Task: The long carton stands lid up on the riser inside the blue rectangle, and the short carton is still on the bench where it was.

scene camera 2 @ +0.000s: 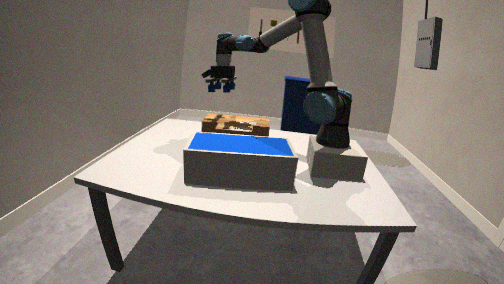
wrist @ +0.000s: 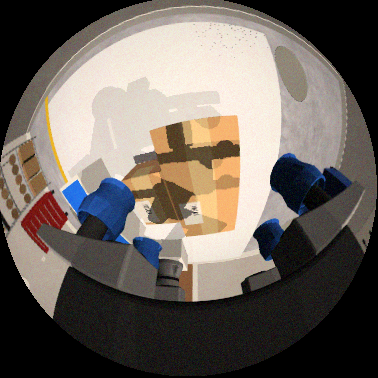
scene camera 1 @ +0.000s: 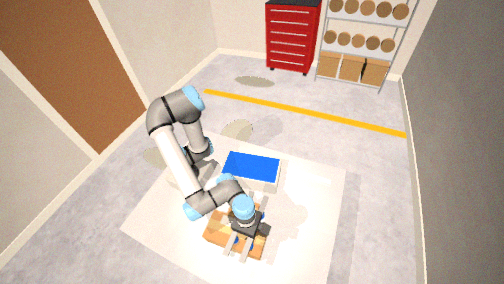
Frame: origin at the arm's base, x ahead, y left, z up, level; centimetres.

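Seen in the pictures: hand at its tool point: [scene camera 2: 222, 90] [wrist: 206, 221]; arm's base at its link origin: [scene camera 2: 332, 142] [wrist: 168, 263].
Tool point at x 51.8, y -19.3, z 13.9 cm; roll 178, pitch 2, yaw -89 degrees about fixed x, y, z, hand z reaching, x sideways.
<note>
Offsets run from my tool point to a thing's top centre. Level surfaces: height alone.
The long carton {dx -8.1, dy -0.9, dz -14.0 cm} [scene camera 1: 215, 237] [scene camera 2: 256, 120] [wrist: 226, 175] lies flat on the bench {dz -24.1 cm} [scene camera 1: 320, 220] [scene camera 2: 125, 162] [wrist: 235, 65], a white label on its upper face. The short carton {dx -9.3, dy +12.3, dz -14.0 cm} [wrist: 142, 179] lies close beside it on the riser side, partly shadowed; in scene camera 1 it is mostly hidden by the gripper. The riser {dx -15.7, dy +38.7, dz -12.1 cm} [scene camera 2: 240, 171] has the blue rectangle {dx -15.7, dy +38.7, dz -12.1 cm} [scene camera 1: 252, 167] [scene camera 2: 235, 143] [wrist: 74, 195] on top, and no carton is on it. My gripper [scene camera 1: 248, 231] [scene camera 2: 221, 86] [wrist: 205, 220] is open, with four blue cups pointing down, well above the cartons and touching neither.
The arm's base stands on a pale block [scene camera 2: 337, 165] beside the riser. A blue panel [scene camera 2: 295, 105] is behind the bench. A red tool cabinet [scene camera 1: 291, 37] and a shelf rack stand by the far wall, beyond a yellow floor line [scene camera 1: 305, 113].
</note>
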